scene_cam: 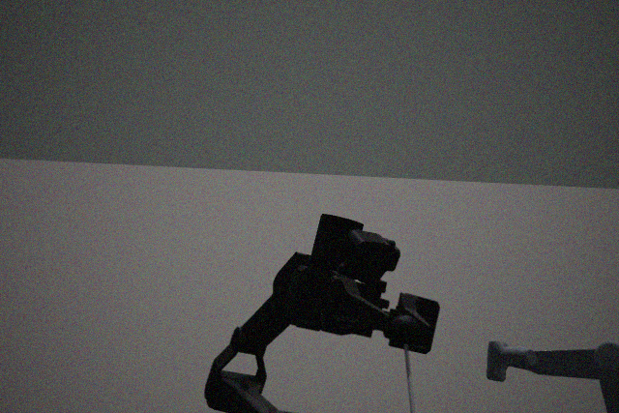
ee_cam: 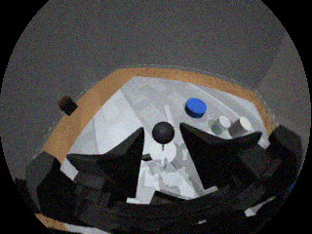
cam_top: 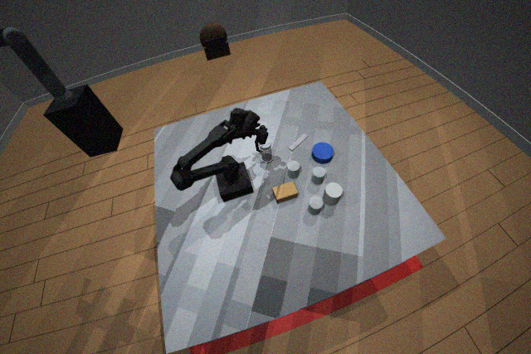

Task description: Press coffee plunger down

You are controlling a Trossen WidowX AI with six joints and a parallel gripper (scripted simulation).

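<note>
Now: the coffee press 13 cm below my gripper tip, 2 cm behind it and 1 cm to the left of it. Also, from my gripper tip: tan box 26 cm to the right, 23 cm below, 4 cm ahead; blue round lid 31 cm ahead, 23 cm below, 7 cm to the right.
</note>
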